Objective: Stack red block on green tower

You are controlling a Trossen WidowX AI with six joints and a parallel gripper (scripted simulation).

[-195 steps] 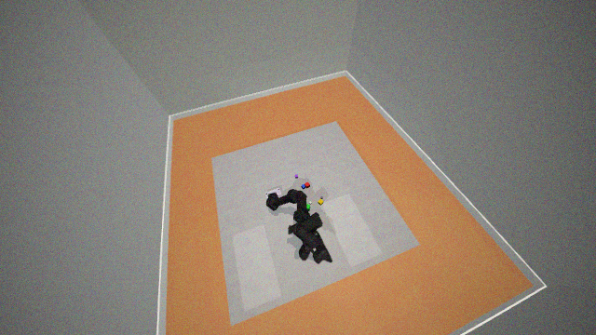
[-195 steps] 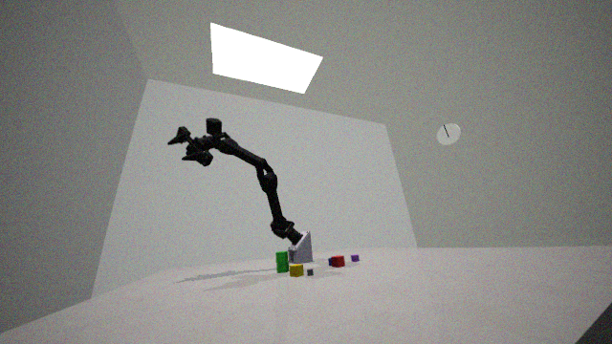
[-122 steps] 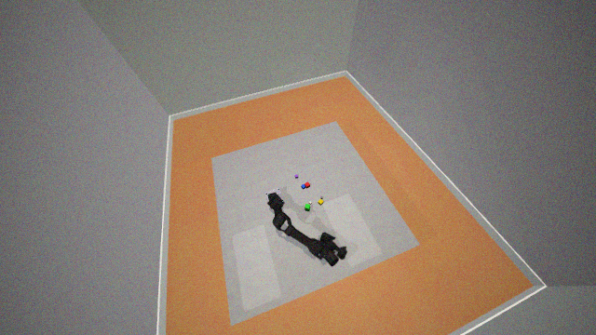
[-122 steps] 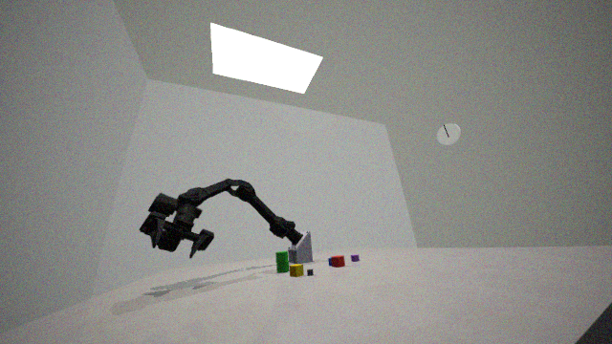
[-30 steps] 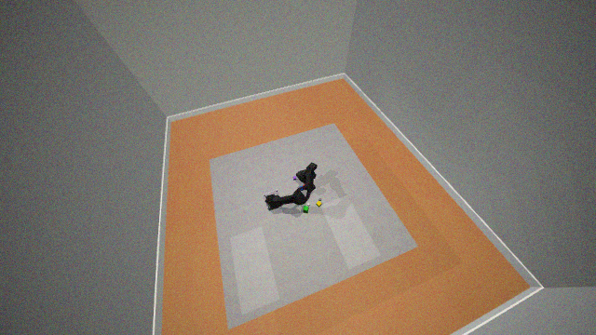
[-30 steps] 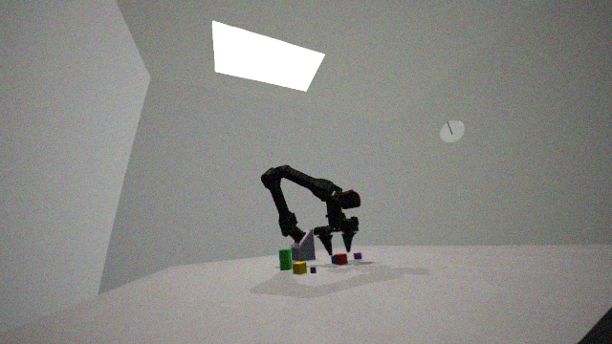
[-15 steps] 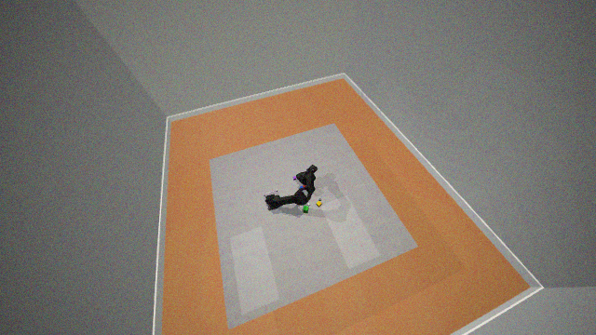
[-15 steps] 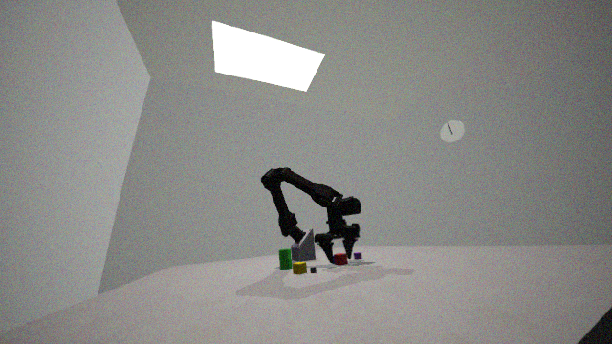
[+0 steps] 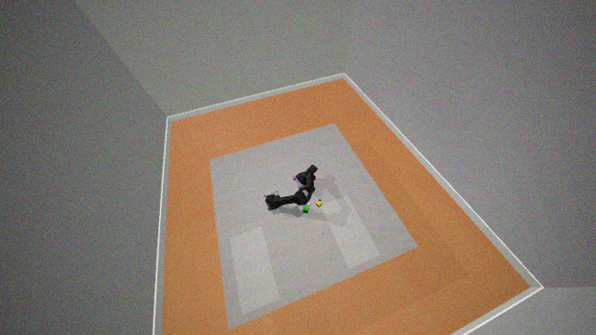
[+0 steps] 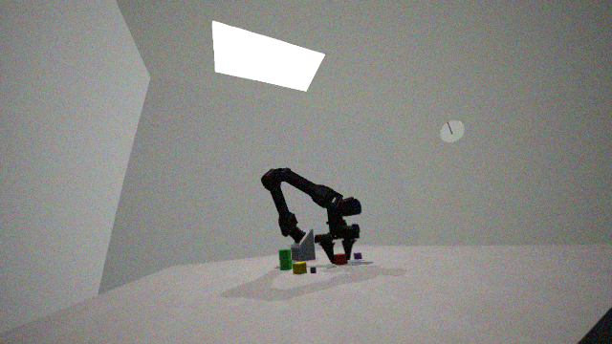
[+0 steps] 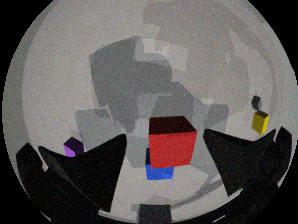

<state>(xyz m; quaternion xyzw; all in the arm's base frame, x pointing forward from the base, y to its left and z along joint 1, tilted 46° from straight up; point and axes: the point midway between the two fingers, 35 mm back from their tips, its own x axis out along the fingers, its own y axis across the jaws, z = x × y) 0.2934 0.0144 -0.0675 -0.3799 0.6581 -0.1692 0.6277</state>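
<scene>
Now: the red block 1 cm above my gripper tip. The rest, counted from my gripper tip: blue block 3 cm behind, 1 cm above; small dark block 8 cm ahead, 14 cm to the right; purple block 6 cm behind, 11 cm to the left.
</scene>
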